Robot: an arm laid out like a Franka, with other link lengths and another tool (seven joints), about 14 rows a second.
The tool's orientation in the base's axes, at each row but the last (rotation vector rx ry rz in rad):
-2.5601 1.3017 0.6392
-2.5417 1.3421 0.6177
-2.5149 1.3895 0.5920
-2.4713 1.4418 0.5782
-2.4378 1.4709 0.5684
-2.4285 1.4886 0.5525
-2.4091 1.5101 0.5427
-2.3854 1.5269 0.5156
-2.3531 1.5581 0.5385
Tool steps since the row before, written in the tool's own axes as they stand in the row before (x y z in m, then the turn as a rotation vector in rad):
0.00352 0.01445 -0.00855 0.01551 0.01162 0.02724
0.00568 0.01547 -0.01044 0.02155 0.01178 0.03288
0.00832 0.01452 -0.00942 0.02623 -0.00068 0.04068
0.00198 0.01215 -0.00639 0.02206 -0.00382 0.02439
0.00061 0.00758 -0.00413 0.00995 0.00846 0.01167
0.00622 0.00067 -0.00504 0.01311 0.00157 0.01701
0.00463 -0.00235 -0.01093 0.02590 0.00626 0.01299
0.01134 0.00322 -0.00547 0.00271 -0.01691 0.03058
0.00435 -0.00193 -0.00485 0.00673 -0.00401 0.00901
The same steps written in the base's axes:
-0.00736 -0.01420 0.00622 -0.00912 -0.00817 -0.03111
-0.00710 -0.01676 0.00701 -0.00774 -0.01067 -0.03886
-0.00601 -0.01755 0.00497 0.00310 -0.00472 -0.04808
-0.00828 -0.00997 0.00494 0.00762 -0.00610 -0.03164
-0.00561 -0.00564 0.00341 -0.00571 -0.00723 -0.01489
0.00292 -0.00726 0.00182 0.00070 -0.00455 -0.02103
0.00591 -0.00706 0.00785 0.00225 -0.01853 -0.02303
0.00226 -0.01280 -0.00003 0.01173 0.01706 -0.02828
0.00408 -0.00485 0.00244 0.00466 -0.00023 -0.01099

